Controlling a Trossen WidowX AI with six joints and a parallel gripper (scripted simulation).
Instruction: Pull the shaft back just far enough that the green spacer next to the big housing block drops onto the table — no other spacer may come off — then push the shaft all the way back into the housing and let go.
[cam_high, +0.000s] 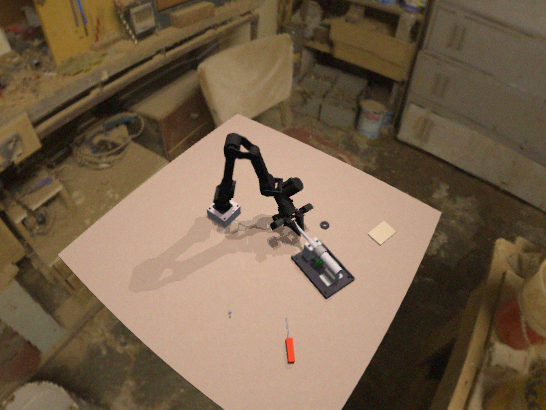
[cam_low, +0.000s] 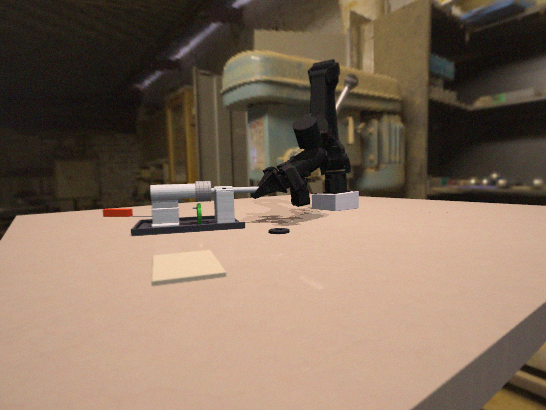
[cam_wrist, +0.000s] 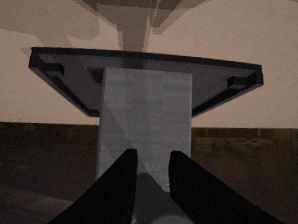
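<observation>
Now: gripper tip 5 cm short of the grey shaft, 2 cm below it and 1 cm to the left of it. Round my gripper tip: tan square pad 28 cm to the left, 25 cm ahead, 6 cm below; black washer 15 cm to the left, 6 cm below, 2 cm ahead; green spacer 12 cm ahead, 4 cm to the right, 3 cm below.
</observation>
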